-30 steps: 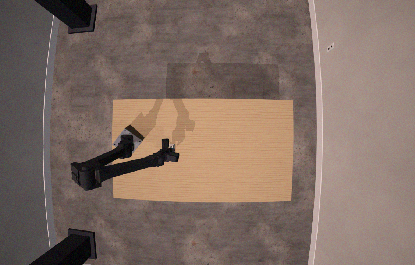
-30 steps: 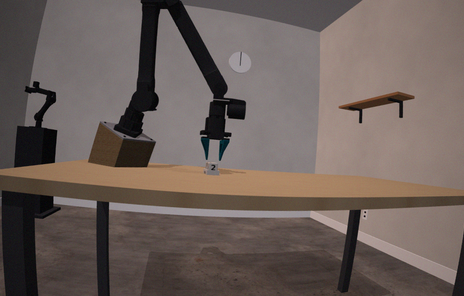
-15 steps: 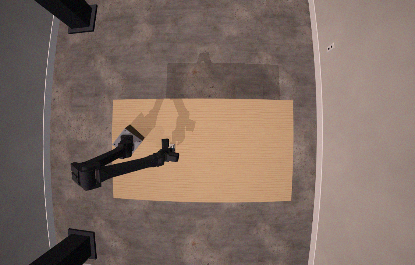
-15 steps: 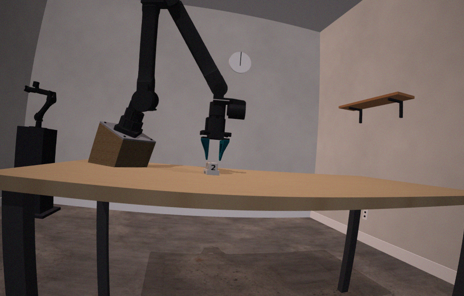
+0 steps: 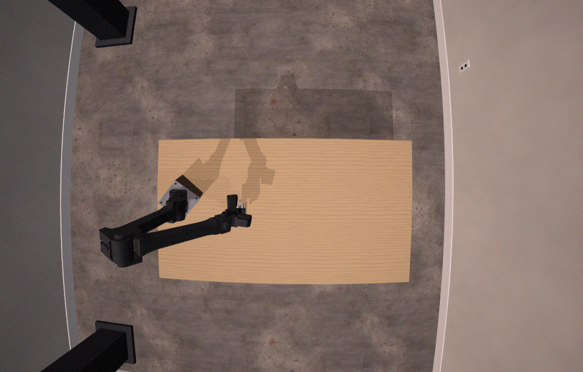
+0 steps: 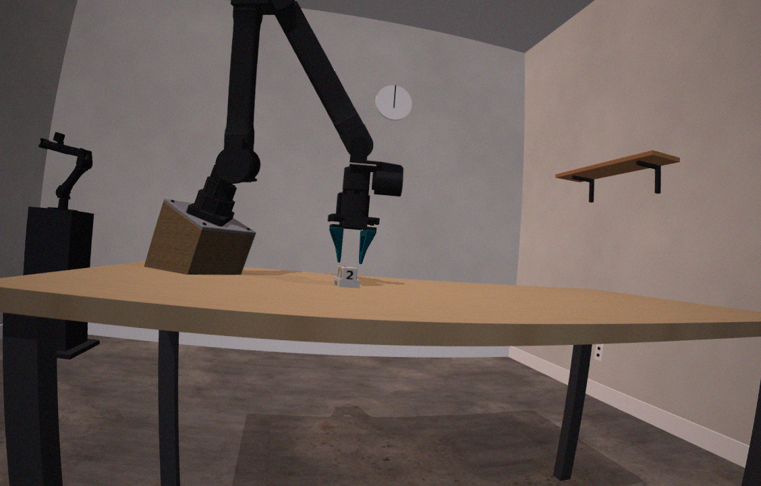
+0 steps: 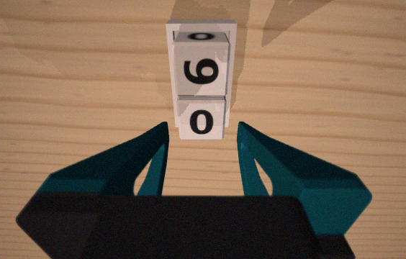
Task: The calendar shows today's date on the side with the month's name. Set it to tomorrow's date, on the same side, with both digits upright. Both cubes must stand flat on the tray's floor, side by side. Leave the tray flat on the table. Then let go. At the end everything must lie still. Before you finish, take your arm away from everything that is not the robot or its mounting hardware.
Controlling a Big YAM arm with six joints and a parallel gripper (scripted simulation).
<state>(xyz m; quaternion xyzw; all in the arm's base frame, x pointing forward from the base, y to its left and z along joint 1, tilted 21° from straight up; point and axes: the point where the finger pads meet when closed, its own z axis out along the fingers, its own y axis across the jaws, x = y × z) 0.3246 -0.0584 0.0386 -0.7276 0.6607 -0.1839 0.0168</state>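
My gripper is now 3 cm above the cube. The rest, counted from my hand: white tray: 2 cm to the left, 5 cm below.
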